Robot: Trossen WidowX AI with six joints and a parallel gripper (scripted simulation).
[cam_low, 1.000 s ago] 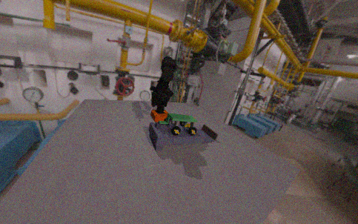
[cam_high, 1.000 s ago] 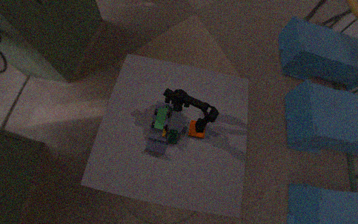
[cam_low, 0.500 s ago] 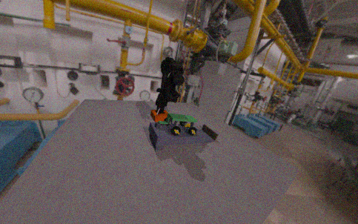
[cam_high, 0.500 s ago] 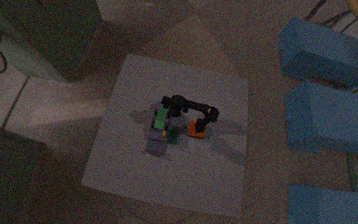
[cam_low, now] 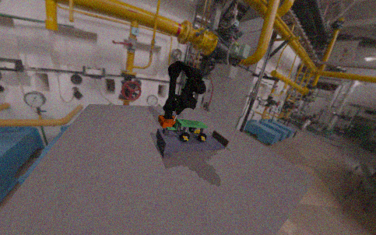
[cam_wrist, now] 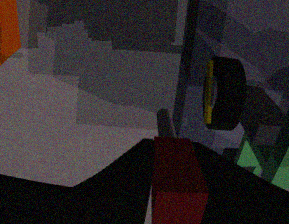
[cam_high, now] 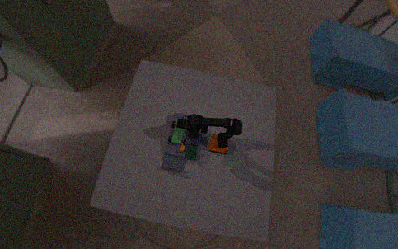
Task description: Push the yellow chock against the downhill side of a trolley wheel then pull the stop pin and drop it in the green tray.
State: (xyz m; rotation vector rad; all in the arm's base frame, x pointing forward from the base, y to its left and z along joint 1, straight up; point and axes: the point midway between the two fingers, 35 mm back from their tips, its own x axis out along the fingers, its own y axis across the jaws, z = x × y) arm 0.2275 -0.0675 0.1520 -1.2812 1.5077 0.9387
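My gripper tip is 17 cm above the green tray and 15 cm to the right of it. The rest, counted from my gripper tip: ramp: 12 cm below, 10 cm ahead, 3 cm to the left; then stop pin: right at my gripper tip; then trolley: 10 cm ahead, 6 cm below, 3 cm to the left.
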